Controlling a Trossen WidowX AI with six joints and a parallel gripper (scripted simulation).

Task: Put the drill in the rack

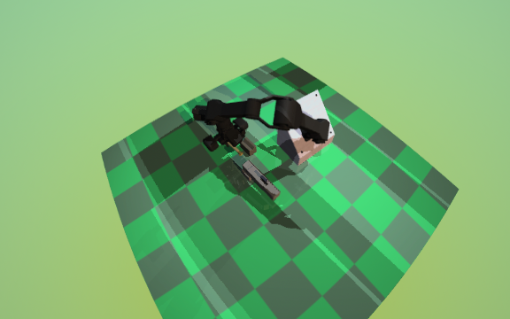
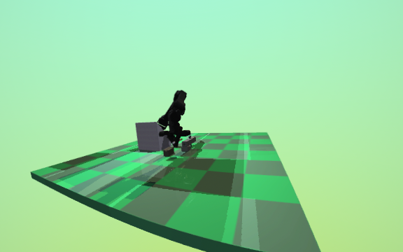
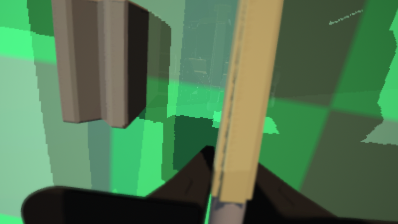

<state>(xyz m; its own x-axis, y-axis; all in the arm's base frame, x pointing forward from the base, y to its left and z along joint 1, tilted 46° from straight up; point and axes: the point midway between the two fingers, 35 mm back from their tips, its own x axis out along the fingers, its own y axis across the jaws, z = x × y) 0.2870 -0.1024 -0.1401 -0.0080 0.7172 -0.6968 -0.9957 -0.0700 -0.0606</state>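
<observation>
My gripper tip is now 40 mm to the right of the drill and 30 mm below it. Also, from my gripper tip: rack: 80 mm behind, 30 mm to the left, 40 mm below; then dark key: 20 mm behind, 230 mm to the left, 10 mm below; then long grey block: 20 mm behind, 200 mm to the left, 20 mm below.
</observation>
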